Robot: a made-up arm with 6 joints. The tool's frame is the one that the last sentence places. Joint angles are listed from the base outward.
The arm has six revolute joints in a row. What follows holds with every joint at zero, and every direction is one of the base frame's.
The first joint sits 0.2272 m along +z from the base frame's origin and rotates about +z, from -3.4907 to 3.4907 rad.
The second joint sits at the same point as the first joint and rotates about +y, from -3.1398 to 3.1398 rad.
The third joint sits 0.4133 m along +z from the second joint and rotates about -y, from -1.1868 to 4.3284 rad.
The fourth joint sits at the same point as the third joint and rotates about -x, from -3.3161 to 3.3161 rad.
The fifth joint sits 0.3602 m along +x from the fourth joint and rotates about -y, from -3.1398 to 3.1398 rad.
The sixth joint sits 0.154 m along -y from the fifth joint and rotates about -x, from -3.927 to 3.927 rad.
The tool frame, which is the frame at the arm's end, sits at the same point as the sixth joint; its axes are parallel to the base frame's.
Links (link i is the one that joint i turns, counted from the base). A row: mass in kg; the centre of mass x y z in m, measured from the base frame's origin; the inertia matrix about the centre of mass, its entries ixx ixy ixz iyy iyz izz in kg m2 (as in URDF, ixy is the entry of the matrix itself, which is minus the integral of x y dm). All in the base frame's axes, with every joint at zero. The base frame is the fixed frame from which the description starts. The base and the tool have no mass.
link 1: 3.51; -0.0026 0.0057 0.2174; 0.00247 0 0 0.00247 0 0.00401
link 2: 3.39; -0.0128 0.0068 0.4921; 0.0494 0 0 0.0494 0 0.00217
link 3: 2.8; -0.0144 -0.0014 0.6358; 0.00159 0 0 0.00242 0 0.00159
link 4: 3.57; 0.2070 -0.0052 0.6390; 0.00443 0 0 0.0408 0 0.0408
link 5: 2.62; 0.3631 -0.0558 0.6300; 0.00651 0 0 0.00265 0 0.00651
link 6: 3.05; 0.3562 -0.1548 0.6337; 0.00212 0 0 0.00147 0 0.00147
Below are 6 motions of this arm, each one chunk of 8 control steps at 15 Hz.
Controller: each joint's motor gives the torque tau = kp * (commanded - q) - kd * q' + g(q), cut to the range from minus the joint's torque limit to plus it. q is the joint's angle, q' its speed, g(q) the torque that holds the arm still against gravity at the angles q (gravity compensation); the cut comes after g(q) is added. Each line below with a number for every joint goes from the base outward.
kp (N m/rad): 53 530 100 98 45 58
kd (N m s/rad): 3.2 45 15 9.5 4.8 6.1
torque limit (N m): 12 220 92 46 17 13
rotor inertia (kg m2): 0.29 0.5 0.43 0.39 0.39 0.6
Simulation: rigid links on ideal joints. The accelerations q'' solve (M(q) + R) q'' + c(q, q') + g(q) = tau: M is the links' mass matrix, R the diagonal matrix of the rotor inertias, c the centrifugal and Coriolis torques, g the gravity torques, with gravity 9.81 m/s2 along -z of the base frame. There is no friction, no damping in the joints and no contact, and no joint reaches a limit. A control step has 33 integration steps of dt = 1/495 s. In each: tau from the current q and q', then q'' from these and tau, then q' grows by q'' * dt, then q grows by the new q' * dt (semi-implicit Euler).
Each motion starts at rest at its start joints. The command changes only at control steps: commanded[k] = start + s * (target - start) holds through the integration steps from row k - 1 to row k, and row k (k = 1, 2, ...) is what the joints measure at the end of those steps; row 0 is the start. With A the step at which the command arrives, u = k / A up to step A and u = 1 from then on. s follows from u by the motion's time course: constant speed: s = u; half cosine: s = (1 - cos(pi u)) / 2; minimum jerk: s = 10 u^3 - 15 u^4 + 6 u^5; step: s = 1 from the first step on.
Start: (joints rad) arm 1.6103 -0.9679 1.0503 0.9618 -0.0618 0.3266
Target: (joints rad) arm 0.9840 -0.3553 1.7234 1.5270 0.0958 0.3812
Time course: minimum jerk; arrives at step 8
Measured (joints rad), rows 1 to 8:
1: 1.6102 -0.9650 1.0547 0.9647 -0.0613 0.3268
2: 1.6088 -0.9452 1.0825 0.9842 -0.0580 0.3279
3: 1.6020 -0.8910 1.1530 1.0370 -0.0474 0.3315
4: 1.5831 -0.7958 1.2658 1.1279 -0.0264 0.3387
5: 1.5449 -0.6707 1.3981 1.2434 0.0045 0.3494
6: 1.4766 -0.5395 1.5161 1.3572 0.0399 0.3617
7: 1.3610 -0.4299 1.5927 1.4437 0.0719 0.3730
8: 1.1867 -0.3619 1.6241 1.4928 0.0941 0.3808

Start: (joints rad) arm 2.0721 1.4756 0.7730 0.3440 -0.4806 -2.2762
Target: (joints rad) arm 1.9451 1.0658 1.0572 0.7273 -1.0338 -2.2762
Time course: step
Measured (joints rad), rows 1 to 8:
1: 2.0652 1.4111 0.7361 0.4372 -0.5733 -2.2757
2: 2.0501 1.2785 0.7379 0.5698 -0.7658 -2.2747
3: 2.0327 1.1573 0.8330 0.6712 -0.9405 -2.2746
4: 2.0153 1.0688 0.9675 0.7331 -1.0488 -2.2755
5: 1.9973 1.0124 1.0882 0.7628 -1.0917 -2.2769
6: 1.9774 0.9847 1.1707 0.7717 -1.0913 -2.2781
7: 1.9557 0.9811 1.2106 0.7691 -1.0721 -2.2786
8: 1.9335 0.9944 1.2132 0.7608 -1.0509 -2.2785

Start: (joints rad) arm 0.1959 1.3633 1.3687 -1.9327 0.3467 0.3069
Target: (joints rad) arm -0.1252 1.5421 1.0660 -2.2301 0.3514 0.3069
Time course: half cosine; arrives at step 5
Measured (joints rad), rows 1 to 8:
1: 0.1945 1.3661 1.3677 -1.9427 0.3467 0.3069
2: 0.1881 1.3787 1.3604 -1.9816 0.3469 0.3067
3: 0.1732 1.4066 1.3375 -2.0539 0.3475 0.3064
4: 0.1488 1.4483 1.2926 -2.1399 0.3485 0.3060
5: 0.1157 1.4947 1.2284 -2.2063 0.3498 0.3058
6: 0.0750 1.5346 1.1572 -2.2350 0.3513 0.3060
7: 0.0274 1.5618 1.0928 -2.2357 0.3525 0.3066
8: -0.0258 1.5757 1.0446 -2.2269 0.3532 0.3074

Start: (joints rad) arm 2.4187 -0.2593 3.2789 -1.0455 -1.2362 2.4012
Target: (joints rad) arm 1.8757 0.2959 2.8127 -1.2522 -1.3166 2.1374
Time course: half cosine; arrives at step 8
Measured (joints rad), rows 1 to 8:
1: 2.4174 -0.2543 3.2796 -1.0468 -1.2368 2.3995
2: 2.4101 -0.2320 3.2793 -1.0527 -1.2396 2.3915
3: 2.3886 -0.1814 3.2694 -1.0667 -1.2463 2.3718
4: 2.3408 -0.1013 3.2373 -1.0908 -1.2573 2.3380
5: 2.2512 -0.0013 3.1746 -1.1257 -1.2715 2.2920
6: 2.1037 0.1033 3.0838 -1.1705 -1.2871 2.2396
7: 1.9004 0.1970 2.9799 -1.2235 -1.3013 2.1891
8: 1.6951 0.2687 2.8822 -1.2744 -1.3119 2.1491

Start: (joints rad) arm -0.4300 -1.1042 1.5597 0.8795 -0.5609 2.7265
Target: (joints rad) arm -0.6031 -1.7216 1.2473 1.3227 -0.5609 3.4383
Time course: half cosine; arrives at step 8
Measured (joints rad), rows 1 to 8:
1: -0.4298 -1.1103 1.5511 0.8837 -0.5609 2.7312
2: -0.4290 -1.1357 1.5198 0.9016 -0.5608 2.7537
3: -0.4280 -1.1909 1.4637 0.9412 -0.5607 2.8086
4: -0.4281 -1.2774 1.3945 1.0033 -0.5607 2.9017
5: -0.4310 -1.3881 1.3295 1.0822 -0.5607 3.0273
6: -0.4387 -1.5089 1.2851 1.1665 -0.5608 3.1688
7: -0.4528 -1.6222 1.2714 1.2422 -0.5609 3.3037
8: -0.4742 -1.7095 1.2903 1.2961 -0.5608 3.4088

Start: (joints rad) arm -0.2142 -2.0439 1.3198 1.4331 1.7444 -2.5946
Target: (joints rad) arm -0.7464 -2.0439 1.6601 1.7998 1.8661 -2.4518
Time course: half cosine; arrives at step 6
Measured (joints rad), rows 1 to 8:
1: -0.2145 -2.0427 1.3239 1.4401 1.7460 -2.5929
2: -0.2170 -2.0387 1.3404 1.4686 1.7532 -2.5852
3: -0.2258 -2.0328 1.3750 1.5263 1.7695 -2.5670
4: -0.2439 -2.0280 1.4266 1.6066 1.7945 -2.5383
5: -0.2735 -2.0273 1.4880 1.6906 1.8235 -2.5038
6: -0.3176 -2.0321 1.5471 1.7543 1.8491 -2.4718
7: -0.3782 -2.0403 1.5952 1.7865 1.8657 -2.4496
8: -0.4555 -2.0479 1.6304 1.7954 1.8728 -2.4390

